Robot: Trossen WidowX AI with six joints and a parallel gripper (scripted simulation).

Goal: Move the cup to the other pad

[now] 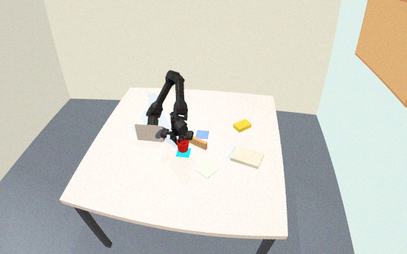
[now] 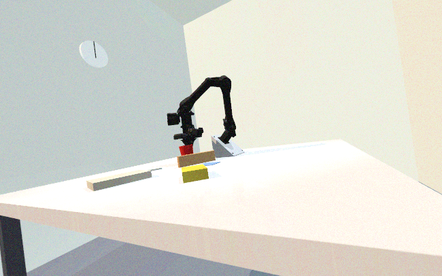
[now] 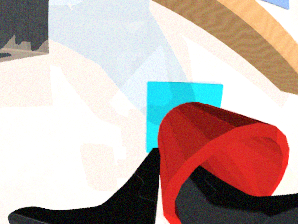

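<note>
My gripper tip is 90 mm to the right of the wooden block, 80 mm short of it and 50 mm above it. The rest, counted from my gripper tip: red cup: 30 mm ahead; then white tile: 190 mm ahead, 120 mm to the right, 60 mm below; then light blue pad: 180 mm to the left, 130 mm ahead, 70 mm below.
</note>
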